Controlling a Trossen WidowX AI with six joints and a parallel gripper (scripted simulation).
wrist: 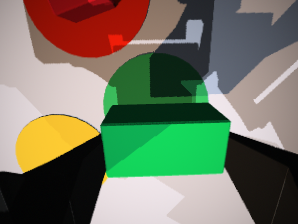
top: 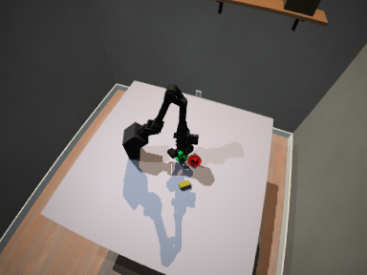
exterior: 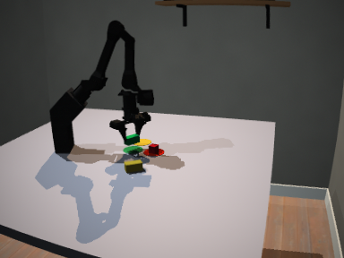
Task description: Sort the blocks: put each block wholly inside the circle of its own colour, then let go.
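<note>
The green circle is 8 cm below my hand. The rest, counted from my hand: green block 3 cm below; red block 10 cm ahead, 7 cm below, 1 cm to the left; yellow circle 10 cm to the left, 8 cm below, 1 cm behind.
</note>
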